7 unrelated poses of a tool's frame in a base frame.
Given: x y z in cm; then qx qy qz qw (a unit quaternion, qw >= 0).
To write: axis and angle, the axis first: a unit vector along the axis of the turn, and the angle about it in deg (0 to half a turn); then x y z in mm. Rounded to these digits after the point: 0 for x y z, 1 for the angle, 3 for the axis.
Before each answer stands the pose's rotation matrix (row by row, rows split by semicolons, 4 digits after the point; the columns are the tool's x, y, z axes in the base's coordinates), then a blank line. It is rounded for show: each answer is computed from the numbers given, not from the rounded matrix.
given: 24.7 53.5 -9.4 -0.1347 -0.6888 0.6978 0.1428
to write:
-0.9229 -0.0137 -0.3847; 0.3849 -0.0102 -0.9229; 0.0087 -0.9999 0.0147

-0.136 -0.696 0.705 163.6 247 535 -94
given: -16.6 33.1 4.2 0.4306 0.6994 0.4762 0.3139
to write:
-0.4320 0.3034 0.8493; 0.9014 0.1755 0.3958; -0.0290 0.9366 -0.3493

0.454 0.737 0.502 143.4 -166 331 42
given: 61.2 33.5 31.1 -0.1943 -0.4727 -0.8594 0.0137
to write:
-0.9241 0.2072 0.3210; 0.1602 -0.5527 0.8178; 0.3469 0.8072 0.4776

-0.194 -0.473 -0.860 178.4 612 335 311
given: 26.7 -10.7 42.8 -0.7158 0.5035 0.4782 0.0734
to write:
0.0356 -0.7911 -0.6107; -0.6506 -0.4822 0.5867; -0.7585 0.3765 -0.5318

-0.718 0.505 0.480 171.6 267 -107 428
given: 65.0 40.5 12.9 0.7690 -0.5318 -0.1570 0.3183
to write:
0.3852 -0.7179 -0.5799; -0.9177 -0.2319 -0.3225; 0.0971 0.6564 -0.7481

0.811 -0.561 -0.166 142.9 650 405 129
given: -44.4 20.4 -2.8 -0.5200 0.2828 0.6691 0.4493
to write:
-0.0554 -0.8954 -0.4418; 0.3072 -0.4363 0.8458; -0.9500 -0.0888 0.2992

-0.582 0.317 0.749 126.6 -444 204 -28
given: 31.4 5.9 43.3 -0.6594 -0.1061 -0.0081 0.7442
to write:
0.9774 0.1520 -0.1472; 0.1279 0.1302 0.9832; 0.1686 -0.9798 0.1078

-0.987 -0.159 -0.012 83.8 314 59 433
